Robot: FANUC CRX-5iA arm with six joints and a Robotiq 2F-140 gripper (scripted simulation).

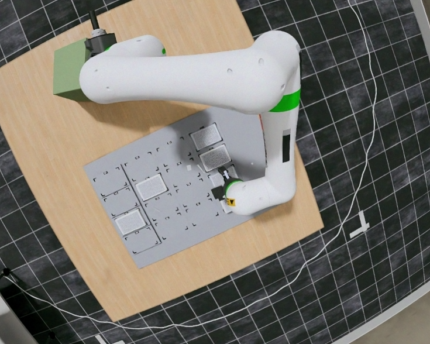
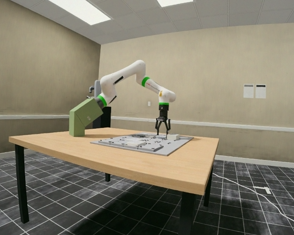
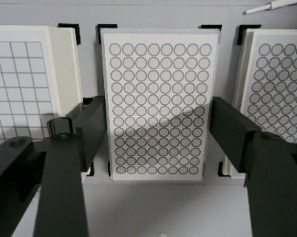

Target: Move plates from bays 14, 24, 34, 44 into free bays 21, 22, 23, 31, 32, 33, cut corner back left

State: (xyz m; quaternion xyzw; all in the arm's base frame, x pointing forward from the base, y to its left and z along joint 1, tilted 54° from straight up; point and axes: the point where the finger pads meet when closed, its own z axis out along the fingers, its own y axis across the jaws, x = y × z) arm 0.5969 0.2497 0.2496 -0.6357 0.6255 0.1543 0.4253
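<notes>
The white block lies 110 mm ahead of my hand, 20 mm to the left of it and 10 mm below it. Also, from my hand: sealed plate: 210 mm behind, 40 mm to the right, 30 mm below.
</notes>
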